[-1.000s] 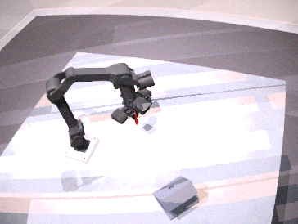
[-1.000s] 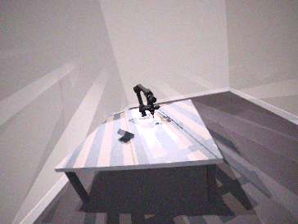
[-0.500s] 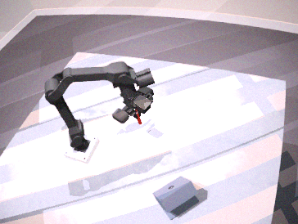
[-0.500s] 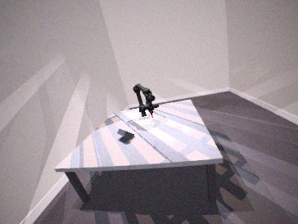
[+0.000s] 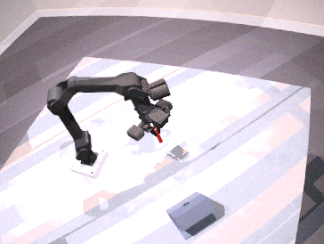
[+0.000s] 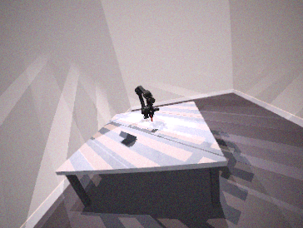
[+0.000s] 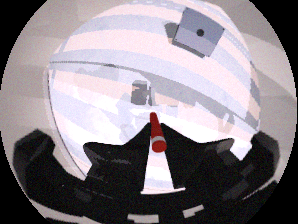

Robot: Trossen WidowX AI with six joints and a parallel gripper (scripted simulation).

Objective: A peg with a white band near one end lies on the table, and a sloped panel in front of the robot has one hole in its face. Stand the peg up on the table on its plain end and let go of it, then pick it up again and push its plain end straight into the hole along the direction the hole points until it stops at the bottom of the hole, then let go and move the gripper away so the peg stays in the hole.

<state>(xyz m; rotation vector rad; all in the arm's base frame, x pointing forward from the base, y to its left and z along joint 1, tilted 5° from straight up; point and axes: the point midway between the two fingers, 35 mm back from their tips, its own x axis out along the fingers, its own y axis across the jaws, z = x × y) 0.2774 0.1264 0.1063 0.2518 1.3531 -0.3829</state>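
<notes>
Now: gripper tip 19 cm short of the sloped grey panel, 24 cm to the left of it and 7 cm above it. From my gripper tip the other things lie so: red peg (2 cm above).
</notes>
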